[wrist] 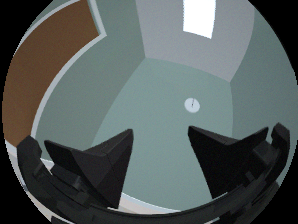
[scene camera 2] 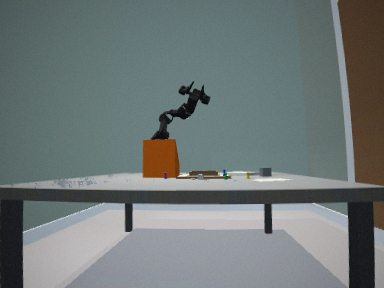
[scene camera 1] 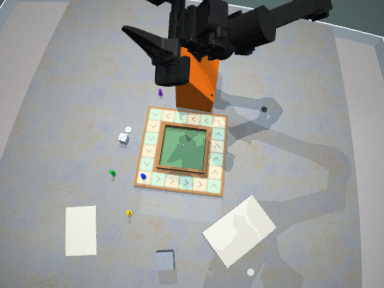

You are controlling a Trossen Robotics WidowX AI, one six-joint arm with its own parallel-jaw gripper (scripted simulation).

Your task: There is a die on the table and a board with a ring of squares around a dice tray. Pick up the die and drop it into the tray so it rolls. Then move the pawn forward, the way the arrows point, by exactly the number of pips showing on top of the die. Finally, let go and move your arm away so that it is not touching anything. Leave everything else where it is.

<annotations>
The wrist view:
gripper: 161, 132
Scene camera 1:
green dice tray: 183, 148
</annotations>
